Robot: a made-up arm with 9 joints. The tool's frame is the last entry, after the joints. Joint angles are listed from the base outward.
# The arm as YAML. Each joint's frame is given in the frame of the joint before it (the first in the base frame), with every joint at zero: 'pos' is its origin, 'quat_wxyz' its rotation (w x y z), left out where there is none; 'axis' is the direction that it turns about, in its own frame. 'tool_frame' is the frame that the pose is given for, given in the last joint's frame.
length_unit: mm
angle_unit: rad
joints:
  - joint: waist
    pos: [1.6, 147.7, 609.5]
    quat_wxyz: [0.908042, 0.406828, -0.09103, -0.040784]
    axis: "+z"
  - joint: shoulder
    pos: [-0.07, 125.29, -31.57]
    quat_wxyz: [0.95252, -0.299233, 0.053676, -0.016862]
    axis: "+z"
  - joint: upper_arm
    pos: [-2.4, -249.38, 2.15]
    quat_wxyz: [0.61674, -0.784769, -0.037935, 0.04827]
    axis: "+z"
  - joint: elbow
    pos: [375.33, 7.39, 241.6]
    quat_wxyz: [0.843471, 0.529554, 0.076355, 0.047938]
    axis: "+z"
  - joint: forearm
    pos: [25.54, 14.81, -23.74]
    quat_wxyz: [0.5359, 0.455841, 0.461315, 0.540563]
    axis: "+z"
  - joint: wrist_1
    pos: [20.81, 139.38, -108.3]
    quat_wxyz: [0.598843, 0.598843, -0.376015, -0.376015]
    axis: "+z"
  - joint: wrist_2
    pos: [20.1, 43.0, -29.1]
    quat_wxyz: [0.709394, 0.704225, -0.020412, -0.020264]
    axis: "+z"
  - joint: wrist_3
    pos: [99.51, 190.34, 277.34]
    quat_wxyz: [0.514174, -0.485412, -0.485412, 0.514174]
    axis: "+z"
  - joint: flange
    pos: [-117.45, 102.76, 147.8]
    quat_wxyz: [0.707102, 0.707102, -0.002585, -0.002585]
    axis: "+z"
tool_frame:
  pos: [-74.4, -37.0, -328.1]
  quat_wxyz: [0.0, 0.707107, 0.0, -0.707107]
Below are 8 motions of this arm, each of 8 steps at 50 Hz.
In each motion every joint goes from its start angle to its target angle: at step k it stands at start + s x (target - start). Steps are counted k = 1, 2, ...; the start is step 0. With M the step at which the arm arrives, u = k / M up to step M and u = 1 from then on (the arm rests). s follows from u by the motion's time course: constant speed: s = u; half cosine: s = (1 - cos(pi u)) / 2; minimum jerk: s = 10 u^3 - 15 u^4 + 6 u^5.
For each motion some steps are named. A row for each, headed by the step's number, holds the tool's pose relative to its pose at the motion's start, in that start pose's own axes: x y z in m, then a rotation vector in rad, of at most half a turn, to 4 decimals.
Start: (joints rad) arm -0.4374 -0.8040 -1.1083 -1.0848 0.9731 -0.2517 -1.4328 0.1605 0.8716
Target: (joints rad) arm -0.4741 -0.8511 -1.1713 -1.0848 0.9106 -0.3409 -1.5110 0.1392 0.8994
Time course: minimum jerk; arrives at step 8
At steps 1, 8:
1: 0.0000 0.0005 -0.0001 -0.0007 0.0002 0.0010
8: 0.0014 0.0294 -0.0060 -0.0459 0.0155 0.0615

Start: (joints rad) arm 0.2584 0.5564 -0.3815 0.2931 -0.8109 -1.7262 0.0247 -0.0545 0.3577
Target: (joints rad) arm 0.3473 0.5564 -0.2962 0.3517 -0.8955 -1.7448 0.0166 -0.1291 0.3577
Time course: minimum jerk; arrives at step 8
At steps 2, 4, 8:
2: 0.0013 0.0017 -0.0023 -0.0110 0.0189 0.0042
4: 0.0054 0.0076 -0.0120 -0.0522 0.0924 0.0193
8: 0.0084 0.0135 -0.0258 -0.1023 0.1875 0.0356

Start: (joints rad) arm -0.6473 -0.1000 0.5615 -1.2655 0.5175 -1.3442 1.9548 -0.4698 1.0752
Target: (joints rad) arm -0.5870 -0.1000 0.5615 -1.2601 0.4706 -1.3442 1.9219 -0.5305 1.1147
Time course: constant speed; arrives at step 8
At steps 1, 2, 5, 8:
1: -0.0007 0.0036 -0.0034 -0.0059 0.0045 0.0094
2: -0.0015 0.0071 -0.0067 -0.0118 0.0089 0.0189
5: -0.0042 0.0179 -0.0169 -0.0295 0.0219 0.0477
8: -0.0076 0.0287 -0.0270 -0.0471 0.0346 0.0769

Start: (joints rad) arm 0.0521 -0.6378 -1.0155 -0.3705 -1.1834 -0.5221 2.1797 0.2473 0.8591
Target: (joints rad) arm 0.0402 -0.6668 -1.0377 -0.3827 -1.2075 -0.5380 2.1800 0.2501 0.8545
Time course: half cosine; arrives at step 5
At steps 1, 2, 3, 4, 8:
1: 0.0010 -0.0005 0.0005 -0.0015 -0.0062 -0.0024
2: 0.0034 -0.0018 0.0018 -0.0054 -0.0226 -0.0087
3: 0.0064 -0.0034 0.0035 -0.0101 -0.0428 -0.0165
4: 0.0088 -0.0046 0.0049 -0.0138 -0.0592 -0.0227
8: 0.0097 -0.0051 0.0054 -0.0153 -0.0655 -0.0251

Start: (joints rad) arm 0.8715 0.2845 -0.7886 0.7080 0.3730 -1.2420 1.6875 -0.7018 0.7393
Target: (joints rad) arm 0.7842 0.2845 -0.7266 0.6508 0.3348 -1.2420 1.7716 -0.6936 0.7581
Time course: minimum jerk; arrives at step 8
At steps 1, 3, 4, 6, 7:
1: 0.0004 0.0004 0.0009 0.0003 -0.0008 0.0002
3: 0.0068 0.0074 0.0153 0.0044 -0.0140 0.0032
4: 0.0122 0.0131 0.0282 0.0079 -0.0258 0.0054
6: 0.0215 0.0225 0.0514 0.0143 -0.0472 0.0085
7: 0.0235 0.0244 0.0566 0.0157 -0.0520 0.0090

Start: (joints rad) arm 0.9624 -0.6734 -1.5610 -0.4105 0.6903 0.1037 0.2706 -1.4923 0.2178
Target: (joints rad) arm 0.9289 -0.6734 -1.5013 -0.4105 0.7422 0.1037 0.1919 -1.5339 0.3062
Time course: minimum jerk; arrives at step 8
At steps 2, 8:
2: 0.0016 0.0086 -0.0017 -0.0159 0.0041 0.0099
8: 0.0124 0.0823 -0.0226 -0.1535 0.0403 0.0962

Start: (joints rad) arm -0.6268 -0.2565 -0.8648 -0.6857 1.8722 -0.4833 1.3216 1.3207 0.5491
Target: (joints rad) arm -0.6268 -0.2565 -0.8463 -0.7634 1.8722 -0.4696 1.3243 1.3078 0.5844
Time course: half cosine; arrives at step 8
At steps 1, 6, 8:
1: 0.0011 0.0013 0.0003 -0.0031 0.0017 0.0026
6: 0.0237 0.0297 0.0062 -0.0706 0.0376 0.0583
8: 0.0276 0.0349 0.0070 -0.0827 0.0438 0.0684

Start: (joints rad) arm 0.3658 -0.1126 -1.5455 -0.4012 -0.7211 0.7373 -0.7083 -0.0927 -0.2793
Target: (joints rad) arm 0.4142 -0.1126 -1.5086 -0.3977 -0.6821 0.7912 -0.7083 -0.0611 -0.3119
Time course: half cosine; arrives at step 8
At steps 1, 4, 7, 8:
1: -0.0001 -0.0009 0.0007 0.0038 -0.0018 -0.0016
4: -0.0012 -0.0117 0.0093 0.0497 -0.0235 -0.0208
7: -0.0026 -0.0230 0.0176 0.0949 -0.0453 -0.0407
8: -0.0028 -0.0240 0.0182 0.0986 -0.0471 -0.0424

